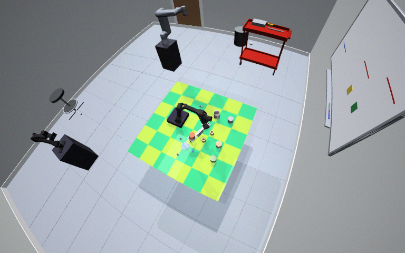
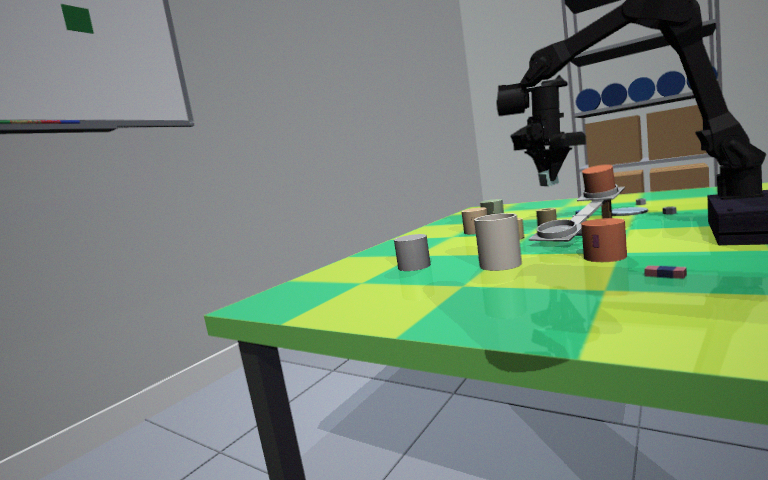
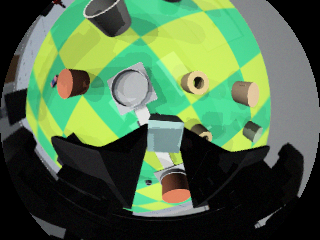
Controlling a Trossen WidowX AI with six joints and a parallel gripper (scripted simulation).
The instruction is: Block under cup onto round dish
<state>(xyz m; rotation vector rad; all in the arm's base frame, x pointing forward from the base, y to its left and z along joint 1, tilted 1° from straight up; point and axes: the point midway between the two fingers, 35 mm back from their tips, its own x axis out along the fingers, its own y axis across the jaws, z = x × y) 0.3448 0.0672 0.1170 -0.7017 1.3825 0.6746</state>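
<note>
The pale round dish lies 12 cm behind my gripper tip, 30 cm to the right of it and 13 cm below it. Also, from my gripper tip: beige cup 4 cm ahead, 24 cm to the left, 9 cm below; then blue disc 31 cm to the right, 13 cm below; then grey-green block right at my gripper tip.
</note>
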